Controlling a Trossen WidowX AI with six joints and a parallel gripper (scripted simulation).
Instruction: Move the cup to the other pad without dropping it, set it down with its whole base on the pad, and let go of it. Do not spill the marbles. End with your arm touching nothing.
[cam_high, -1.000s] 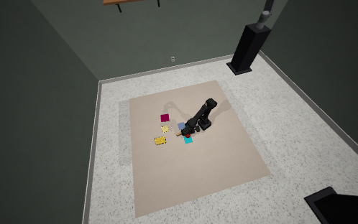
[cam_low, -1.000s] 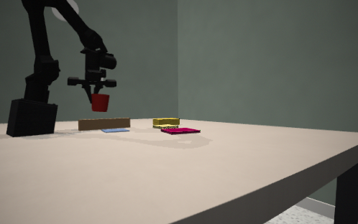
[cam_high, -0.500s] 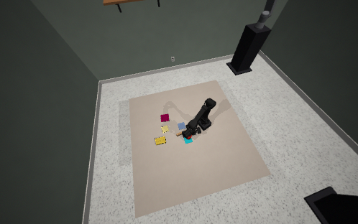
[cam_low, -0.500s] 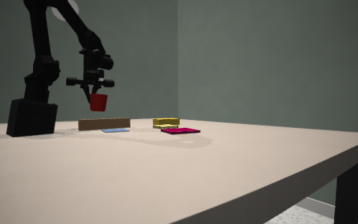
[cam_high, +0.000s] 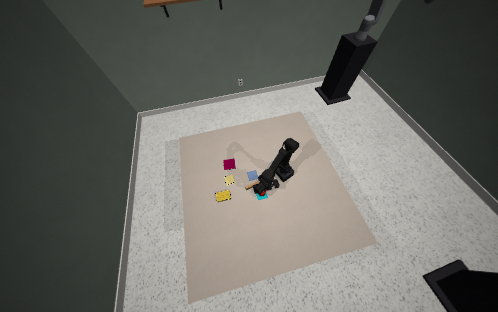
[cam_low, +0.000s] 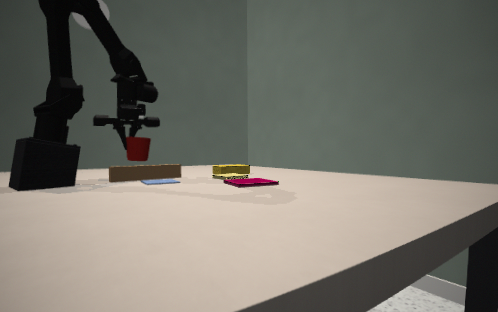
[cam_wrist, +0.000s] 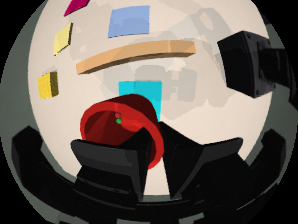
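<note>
Right now my hand is 30 mm short of the red cup and 50 mm above it. Also, from my hand: wooden bar 30 mm ahead, 90 mm to the right, 110 mm below; green marble 50 mm ahead, 10 mm to the left, 60 mm below.
</note>
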